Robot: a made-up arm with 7 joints.
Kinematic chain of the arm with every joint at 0, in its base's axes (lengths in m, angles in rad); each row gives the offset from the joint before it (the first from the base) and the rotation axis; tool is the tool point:
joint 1: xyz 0 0 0.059 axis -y
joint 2: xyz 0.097 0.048 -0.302 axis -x
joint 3: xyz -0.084 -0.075 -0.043 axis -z
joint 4: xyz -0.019 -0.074 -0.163 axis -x
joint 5: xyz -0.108 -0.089 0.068 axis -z
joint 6: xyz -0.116 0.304 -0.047 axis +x
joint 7: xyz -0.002 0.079 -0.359 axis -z
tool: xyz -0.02 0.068 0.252
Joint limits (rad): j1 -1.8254..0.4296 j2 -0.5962..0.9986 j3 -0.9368..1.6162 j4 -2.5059..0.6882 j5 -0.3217..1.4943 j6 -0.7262..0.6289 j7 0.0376..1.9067
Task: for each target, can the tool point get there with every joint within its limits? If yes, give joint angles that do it. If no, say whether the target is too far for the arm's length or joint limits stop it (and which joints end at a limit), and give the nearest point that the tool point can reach.
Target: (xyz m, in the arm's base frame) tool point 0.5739 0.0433 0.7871
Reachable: no: joint limits stop it (at a limit: joint 1, joint 2, joint 5, joint 6, joint 7) | nearest point 0.1007 -0.0942 0.4710 | short by 0.585 m
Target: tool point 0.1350 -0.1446 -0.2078
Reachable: yes | joints 0.2323 -0.1252 0.3911 -2.0081 0.7455 -0.0843 1.7580
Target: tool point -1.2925 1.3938 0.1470
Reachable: no: too far | nearest point -0.6396 0.5068 0.1025 | short by 1.102 m
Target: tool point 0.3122 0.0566 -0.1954
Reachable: yes | joints 0.1966 -0.1649 -0.7249 -2.0993 1.0989 0.0679 0.9106
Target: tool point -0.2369 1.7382 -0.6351
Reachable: no: too far | nearest point -0.1562 0.5882 -0.3985 | short by 1.177 m
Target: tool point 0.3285 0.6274 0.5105
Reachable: no: joint limits stop it (at a limit: joint 1, joint 2, joint 3, joint 4, joint 5, joint 6, joint 7) | nearest point -0.0436 0.3529 0.4010 | short by 0.475 m
